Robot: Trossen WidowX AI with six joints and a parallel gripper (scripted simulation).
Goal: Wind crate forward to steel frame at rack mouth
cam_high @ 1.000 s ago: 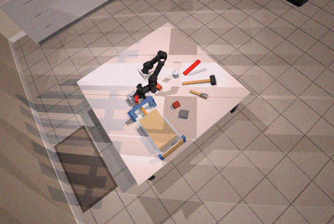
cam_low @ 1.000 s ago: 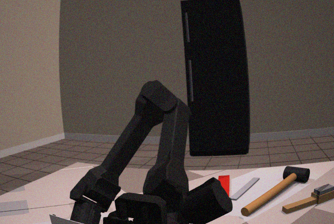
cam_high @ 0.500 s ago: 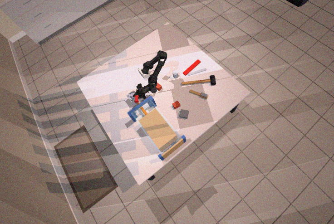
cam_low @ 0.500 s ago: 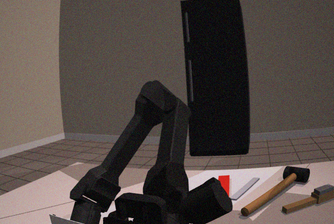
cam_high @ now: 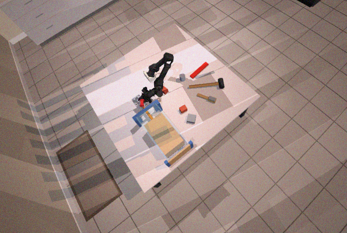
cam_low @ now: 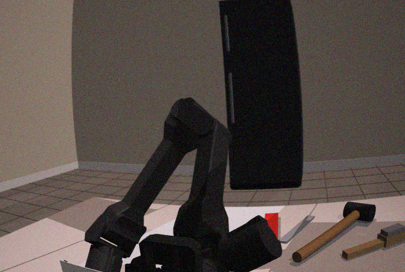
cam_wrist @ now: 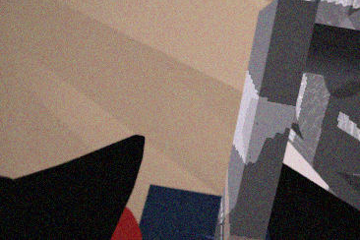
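Right now my gripper tip is 10 mm to the right of the winch handle, 10 mm short of it and 10 mm above it. From my gripper tip the other things lie so: clear-panelled cubby 350 mm ahead, 60 mm to the left, 20 mm below; grey hand winch 100 mm below, 60 mm behind, 10 mm to the right; red knob 50 mm ahead, 20 mm to the left, 20 mm above.
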